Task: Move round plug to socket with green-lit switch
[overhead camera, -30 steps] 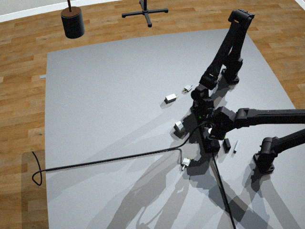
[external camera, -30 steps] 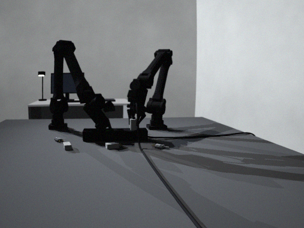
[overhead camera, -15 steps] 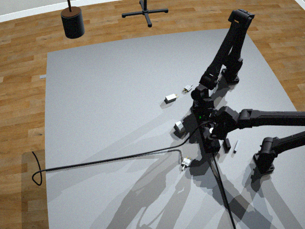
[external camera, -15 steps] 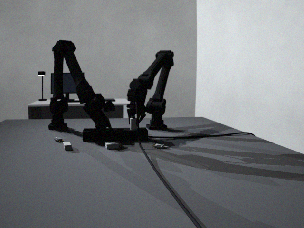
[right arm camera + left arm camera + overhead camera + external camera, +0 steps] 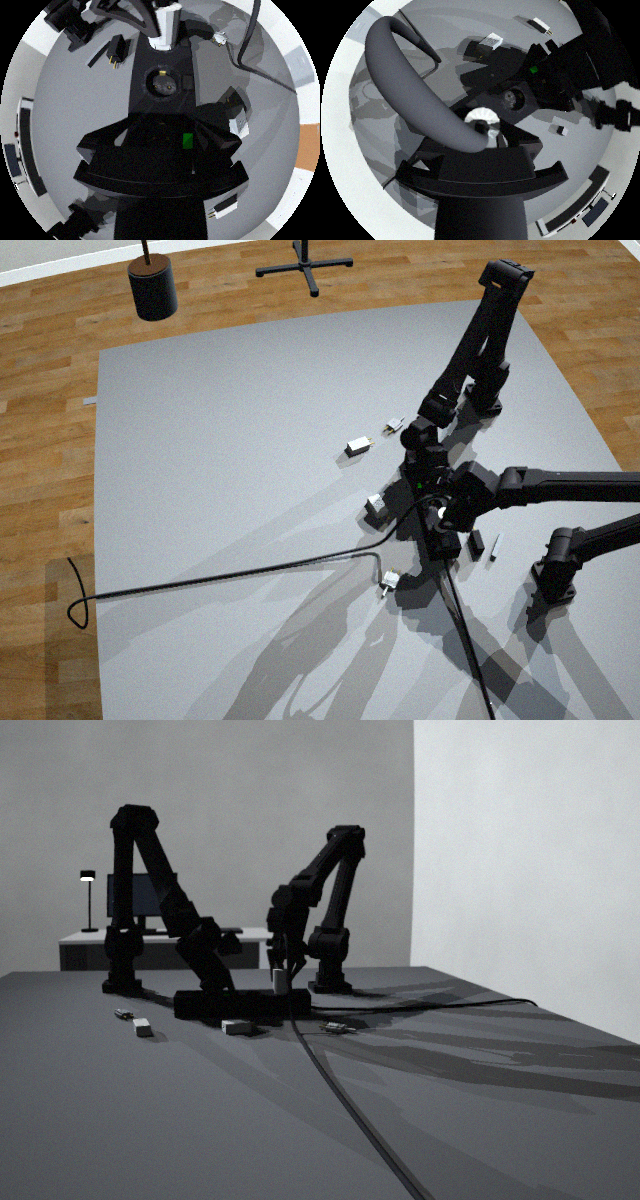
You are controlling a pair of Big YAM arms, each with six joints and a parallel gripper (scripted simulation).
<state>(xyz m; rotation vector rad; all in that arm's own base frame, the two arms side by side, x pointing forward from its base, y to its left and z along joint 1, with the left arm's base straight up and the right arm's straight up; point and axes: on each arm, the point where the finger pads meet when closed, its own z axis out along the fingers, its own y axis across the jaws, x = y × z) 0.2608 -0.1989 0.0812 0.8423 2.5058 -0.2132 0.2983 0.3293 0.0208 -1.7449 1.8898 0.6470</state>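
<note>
The black adapter is 90 mm behind my left hand, 70 mm below it and 20 mm to the left of it. The rest, counted from my left hand: round white plug right at my left hand; thin grey bar 150 mm behind, 80 mm below, 50 mm to the left; small cube 180 mm to the right, 160 mm behind, 80 mm below.
</note>
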